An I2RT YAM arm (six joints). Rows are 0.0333 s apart.
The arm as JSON. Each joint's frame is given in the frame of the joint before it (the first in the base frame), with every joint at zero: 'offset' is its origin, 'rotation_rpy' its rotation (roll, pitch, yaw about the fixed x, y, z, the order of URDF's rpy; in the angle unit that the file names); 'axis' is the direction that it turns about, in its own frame. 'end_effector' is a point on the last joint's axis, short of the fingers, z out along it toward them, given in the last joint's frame.
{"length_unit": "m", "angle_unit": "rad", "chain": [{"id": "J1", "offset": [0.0, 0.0, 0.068], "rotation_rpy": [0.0, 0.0, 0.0], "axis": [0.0, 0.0, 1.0]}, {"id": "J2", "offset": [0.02, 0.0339, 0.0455], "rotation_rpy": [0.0, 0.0, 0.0], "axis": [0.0, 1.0, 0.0]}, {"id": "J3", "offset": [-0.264, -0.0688, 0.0], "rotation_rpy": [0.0, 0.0, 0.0], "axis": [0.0, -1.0, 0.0]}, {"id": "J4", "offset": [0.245, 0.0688, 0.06], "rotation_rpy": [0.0, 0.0, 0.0], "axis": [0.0, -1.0, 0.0]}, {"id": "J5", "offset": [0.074, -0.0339, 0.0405], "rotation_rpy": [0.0, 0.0, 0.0], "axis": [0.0, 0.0, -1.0]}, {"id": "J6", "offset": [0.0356, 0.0, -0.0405], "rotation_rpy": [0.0, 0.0, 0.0], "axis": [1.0, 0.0, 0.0]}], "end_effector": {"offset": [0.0, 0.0, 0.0], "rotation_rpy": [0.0, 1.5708, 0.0]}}
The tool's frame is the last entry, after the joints.
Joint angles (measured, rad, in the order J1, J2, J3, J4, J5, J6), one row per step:
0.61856 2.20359 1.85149 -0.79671 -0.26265 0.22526
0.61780 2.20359 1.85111 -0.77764 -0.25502 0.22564
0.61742 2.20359 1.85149 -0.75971 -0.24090 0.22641
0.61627 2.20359 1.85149 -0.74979 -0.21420 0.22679
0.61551 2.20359 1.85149 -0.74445 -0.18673 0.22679
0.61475 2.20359 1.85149 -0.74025 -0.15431 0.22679
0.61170 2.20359 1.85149 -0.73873 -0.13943 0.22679
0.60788 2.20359 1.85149 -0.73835 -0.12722 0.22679
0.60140 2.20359 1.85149 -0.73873 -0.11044 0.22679
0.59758 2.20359 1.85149 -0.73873 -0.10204 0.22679
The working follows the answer.
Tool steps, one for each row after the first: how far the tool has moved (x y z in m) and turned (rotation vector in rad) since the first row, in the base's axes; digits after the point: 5 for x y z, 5 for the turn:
0.00188 0.00058 0.00069 0.00525 -0.01908 -0.00428
0.00378 0.00111 0.00154 0.00562 -0.04105 -0.01142
0.00551 0.00052 0.00183 -0.00818 -0.06290 -0.02451
0.00677 -0.00020 0.00192 -0.02526 -0.08155 -0.03729
0.00804 -0.00114 0.00195 -0.04662 -0.10180 -0.05231
0.00934 -0.00264 0.00196 -0.05681 -0.11067 -0.06191
0.01070 -0.00444 0.00193 -0.06579 -0.11719 -0.07107
0.01282 -0.00746 0.00185 -0.07879 -0.12532 -0.08483
0.01404 -0.00920 0.00182 -0.08524 -0.12949 -0.09230

Tool pose at each row, in the base's axes (x y z in m, rotation vector in rad; rounded; the steps above come from the unrounded poses):
0.37852 0.28075 0.19934 -0.62599 2.73592 0.58413
0.38040 0.28133 0.20003 -0.62112 2.71646 0.58118
0.38230 0.28186 0.20087 -0.61379 2.69699 0.56980
0.38402 0.28127 0.20117 -0.60153 2.68476 0.53860
0.38528 0.28055 0.20126 -0.59006 2.67656 0.50487
0.38656 0.27961 0.20129 -0.57668 2.66851 0.46454
0.38786 0.27811 0.20130 -0.56685 2.66551 0.44519
0.38922 0.27631 0.20127 -0.55709 2.66405 0.42859
0.39133 0.27329 0.20119 -0.54212 2.66302 0.40506
0.39255 0.27156 0.20116 -0.53384 2.66236 0.39320

